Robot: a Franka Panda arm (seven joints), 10 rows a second.
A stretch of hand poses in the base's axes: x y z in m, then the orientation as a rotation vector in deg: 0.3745, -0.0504, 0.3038, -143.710, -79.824, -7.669; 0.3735, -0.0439, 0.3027, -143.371, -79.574, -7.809; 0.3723, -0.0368, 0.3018, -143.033, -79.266, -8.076; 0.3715, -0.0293, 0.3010, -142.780, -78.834, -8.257; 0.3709, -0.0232, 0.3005, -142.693, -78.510, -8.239; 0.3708, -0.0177, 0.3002, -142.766, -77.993, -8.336; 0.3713, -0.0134, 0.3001, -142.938, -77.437, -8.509; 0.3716, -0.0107, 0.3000, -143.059, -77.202, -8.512; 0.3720, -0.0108, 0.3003, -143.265, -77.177, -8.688; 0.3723, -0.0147, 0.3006, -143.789, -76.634, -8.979; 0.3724, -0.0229, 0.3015, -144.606, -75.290, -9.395
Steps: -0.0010, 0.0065, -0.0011, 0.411, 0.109, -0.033; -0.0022, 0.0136, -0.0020, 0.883, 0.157, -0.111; -0.0030, 0.0211, -0.0028, 1.315, 0.265, -0.286; -0.0036, 0.0272, -0.0033, 1.512, 0.405, -0.441; -0.0037, 0.0327, -0.0036, 1.697, 0.476, -0.778; -0.0032, 0.0370, -0.0037, 1.840, 0.476, -1.183; -0.0029, 0.0397, -0.0038, 1.841, 0.502, -1.365; -0.0025, 0.0396, -0.0035, 1.740, 0.327, -1.471; -0.0022, 0.0357, -0.0032, 1.631, 0.123, -2.008; -0.0021, 0.0275, -0.0023, 1.642, -0.028, -3.131
